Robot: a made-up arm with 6 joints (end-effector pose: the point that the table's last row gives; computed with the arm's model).
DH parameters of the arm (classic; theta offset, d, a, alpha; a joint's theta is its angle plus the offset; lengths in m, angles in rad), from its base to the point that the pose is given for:
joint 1: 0 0.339 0 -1.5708
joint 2: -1.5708 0 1.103 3.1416
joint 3: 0 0 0 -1.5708
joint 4: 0 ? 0 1.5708
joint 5: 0 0.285 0 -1.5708
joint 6: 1.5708 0 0 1.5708
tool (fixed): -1.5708 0 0 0
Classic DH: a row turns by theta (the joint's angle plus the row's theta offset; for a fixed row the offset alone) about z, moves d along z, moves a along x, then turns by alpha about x.
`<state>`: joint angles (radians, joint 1 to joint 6).
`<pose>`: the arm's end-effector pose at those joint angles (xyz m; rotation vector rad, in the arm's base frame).
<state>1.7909 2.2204 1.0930 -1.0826 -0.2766 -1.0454</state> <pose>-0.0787 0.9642 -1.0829 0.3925 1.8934 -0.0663</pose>
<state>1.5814 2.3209 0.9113 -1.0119 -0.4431 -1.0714</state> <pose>0.1439 0.6850 -1.1584 0.2421 1.8779 -0.5238</pose>
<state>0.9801 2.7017 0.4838 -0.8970 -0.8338 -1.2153</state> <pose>0.0699 -0.2150 -1.0960 -0.0313 1.8145 -2.0241</pose>
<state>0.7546 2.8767 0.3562 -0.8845 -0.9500 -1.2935</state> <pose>-0.1836 -0.4205 -0.9629 -0.1666 1.7137 -2.6096</pose>
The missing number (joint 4, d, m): -0.716
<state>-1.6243 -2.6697 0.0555 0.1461 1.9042 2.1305</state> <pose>-0.2188 1.1864 -0.3918 -0.3173 1.3862 0.3761</pose>
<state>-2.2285 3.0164 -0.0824 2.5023 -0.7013 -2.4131</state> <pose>0.5297 0.3116 -0.9559 2.1168 1.7334 -0.6874</pose>
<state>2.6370 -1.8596 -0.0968 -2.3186 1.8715 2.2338</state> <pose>0.7719 -0.6477 0.7676 0.5754 1.0452 1.5661</pose>
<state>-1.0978 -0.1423 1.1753 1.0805 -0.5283 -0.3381</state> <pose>-0.2199 0.1351 2.1870 -0.8433 -0.5877 -1.7487</pose>
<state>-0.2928 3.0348 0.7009 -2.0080 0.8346 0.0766</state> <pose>-0.5051 0.2783 -1.0967 0.0862 1.0727 -2.3676</pose>
